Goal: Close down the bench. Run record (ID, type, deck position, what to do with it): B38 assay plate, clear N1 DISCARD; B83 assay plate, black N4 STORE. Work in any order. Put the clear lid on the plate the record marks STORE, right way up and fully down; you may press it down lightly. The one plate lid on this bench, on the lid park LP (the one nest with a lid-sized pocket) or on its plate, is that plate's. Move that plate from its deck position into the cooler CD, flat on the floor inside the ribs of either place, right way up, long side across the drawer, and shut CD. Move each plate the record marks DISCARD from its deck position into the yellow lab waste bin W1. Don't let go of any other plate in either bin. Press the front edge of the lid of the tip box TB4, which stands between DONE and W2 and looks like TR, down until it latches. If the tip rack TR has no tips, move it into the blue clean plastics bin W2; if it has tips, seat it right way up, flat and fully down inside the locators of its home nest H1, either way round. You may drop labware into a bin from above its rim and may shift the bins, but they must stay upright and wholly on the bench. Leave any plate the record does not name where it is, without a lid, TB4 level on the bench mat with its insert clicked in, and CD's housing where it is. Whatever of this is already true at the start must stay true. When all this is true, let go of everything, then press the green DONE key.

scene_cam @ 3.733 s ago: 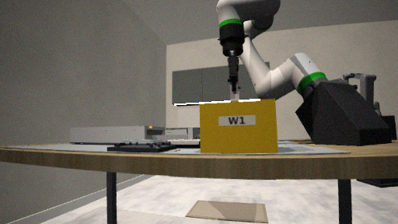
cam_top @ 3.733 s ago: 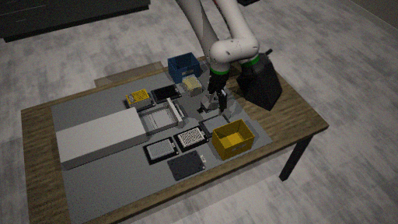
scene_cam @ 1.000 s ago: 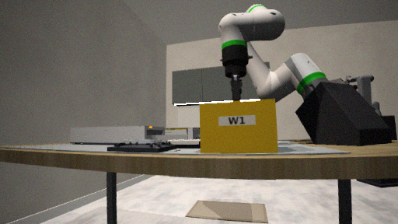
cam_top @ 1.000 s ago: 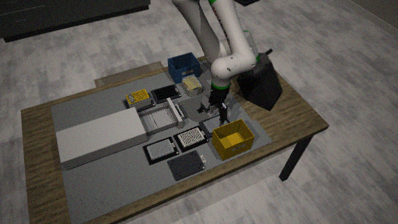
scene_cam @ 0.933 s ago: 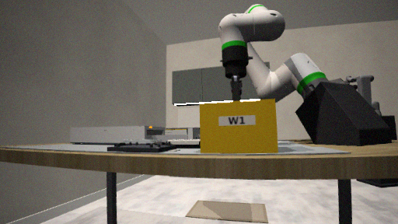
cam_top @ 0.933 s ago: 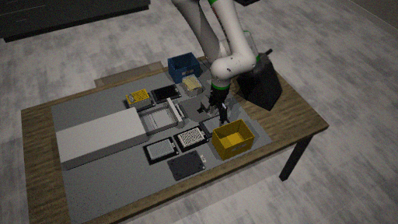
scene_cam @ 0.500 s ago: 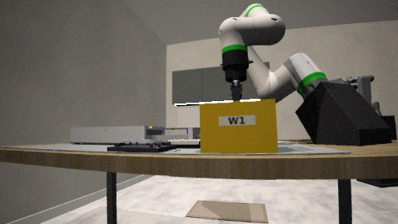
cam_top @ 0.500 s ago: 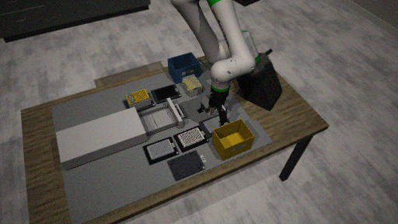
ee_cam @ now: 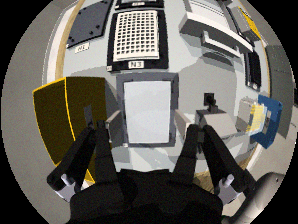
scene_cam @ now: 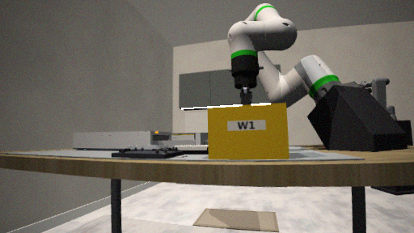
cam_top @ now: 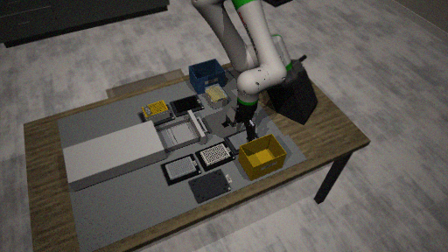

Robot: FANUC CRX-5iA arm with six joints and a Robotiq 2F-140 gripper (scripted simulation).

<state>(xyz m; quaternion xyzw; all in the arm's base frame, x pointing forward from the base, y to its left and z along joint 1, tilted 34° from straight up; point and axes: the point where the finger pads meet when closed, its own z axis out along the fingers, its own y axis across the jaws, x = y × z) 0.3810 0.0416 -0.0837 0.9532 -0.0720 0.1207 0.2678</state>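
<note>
Now: the clear lid 40 mm below my hand. Also, from my hand: yellow bin W1: 160 mm to the left, 30 mm ahead, 20 mm below; then DONE key block: 130 mm to the right, 70 mm behind; then pale well plate: 170 mm ahead, 30 mm below, 20 mm to the right.
</note>
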